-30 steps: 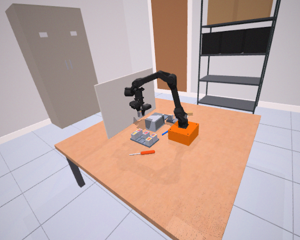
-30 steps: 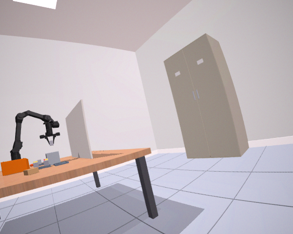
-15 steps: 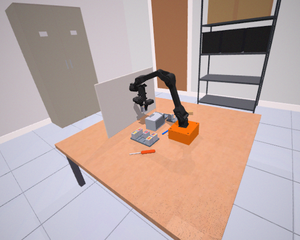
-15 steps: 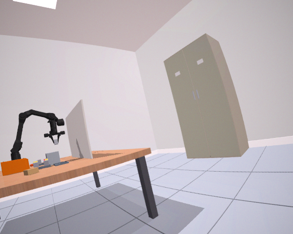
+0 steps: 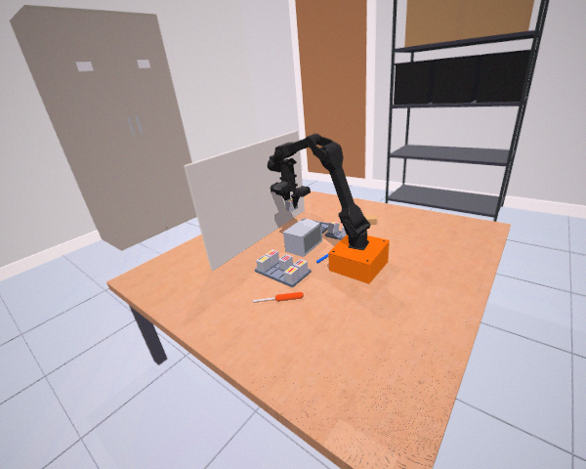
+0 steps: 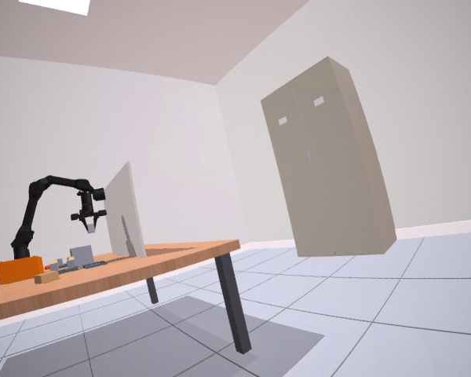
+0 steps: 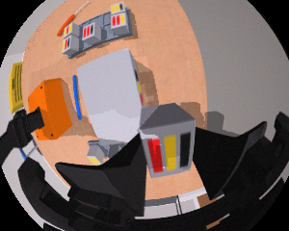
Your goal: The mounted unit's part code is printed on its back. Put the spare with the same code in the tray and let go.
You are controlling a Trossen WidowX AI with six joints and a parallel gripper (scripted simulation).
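Now: gripper tip 4 cm past the flat dark tray, 15 cm to the left of it and 17 cm above it. Round my gripper tip: grey mounted unit: 7 cm behind, 4 cm to the left, 12 cm below; grey spare: 2 cm above; upright grey panel: 17 cm ahead, 1 cm to the left, 5 cm above.
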